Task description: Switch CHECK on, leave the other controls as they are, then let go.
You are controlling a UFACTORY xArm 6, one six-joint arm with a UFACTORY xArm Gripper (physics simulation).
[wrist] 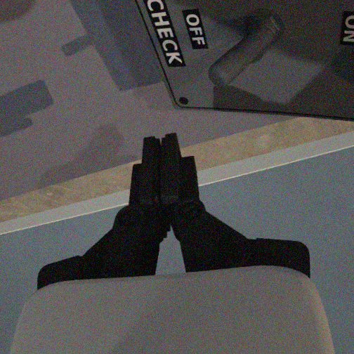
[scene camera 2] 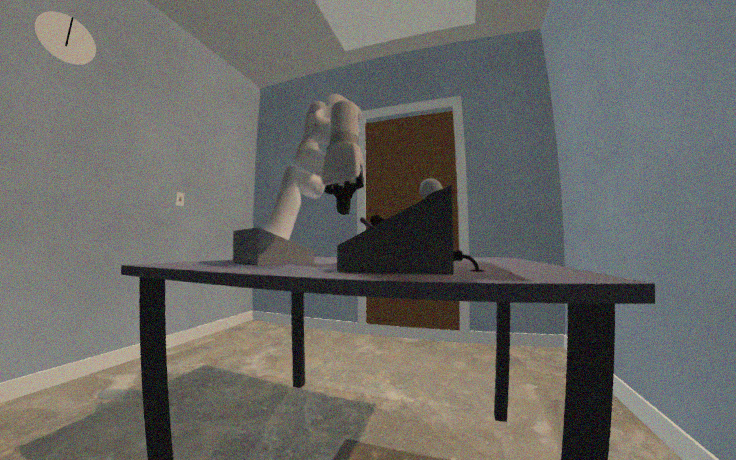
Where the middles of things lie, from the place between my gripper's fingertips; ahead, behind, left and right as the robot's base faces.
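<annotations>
The sloped console (scene camera 2: 419, 239) is there for me to see, 18 cm ahead of my hand and 18 cm to the left of it, and it sits 4 cm below my hand.
</annotations>
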